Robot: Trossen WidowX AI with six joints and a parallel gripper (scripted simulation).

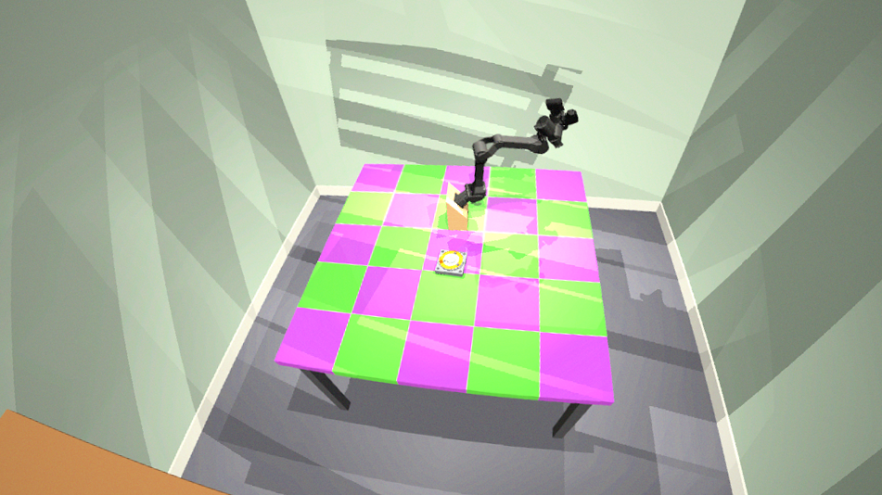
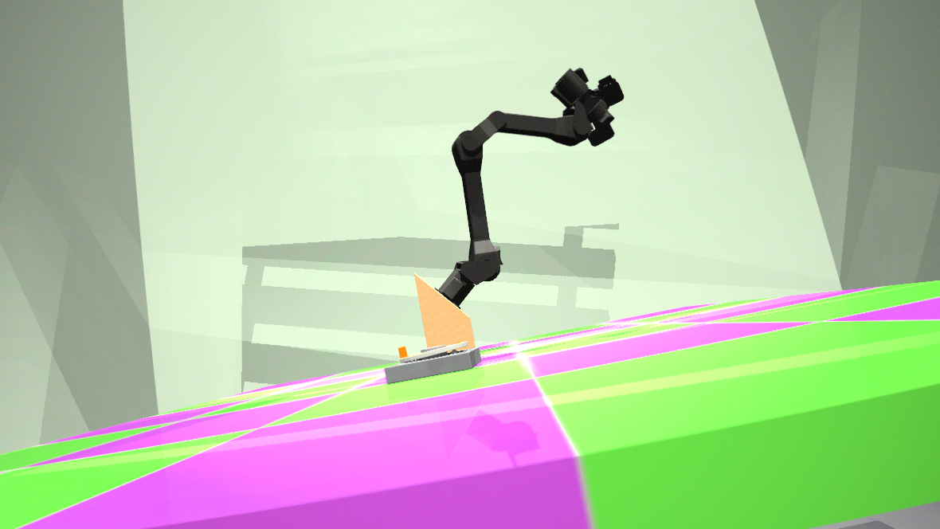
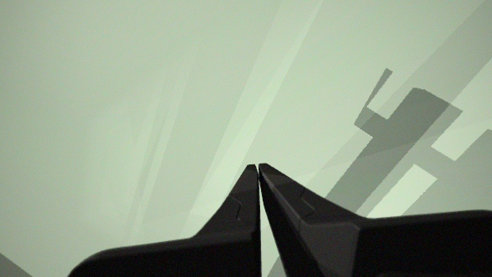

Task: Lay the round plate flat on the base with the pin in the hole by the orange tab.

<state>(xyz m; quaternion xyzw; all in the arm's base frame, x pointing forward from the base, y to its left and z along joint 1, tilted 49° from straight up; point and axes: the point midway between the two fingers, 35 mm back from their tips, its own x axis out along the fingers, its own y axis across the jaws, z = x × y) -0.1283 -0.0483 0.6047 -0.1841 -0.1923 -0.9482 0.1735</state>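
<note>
Now: the round plate 530 mm below my gripper tip, 470 mm to the right of it and 470 mm ahead of it.
</note>
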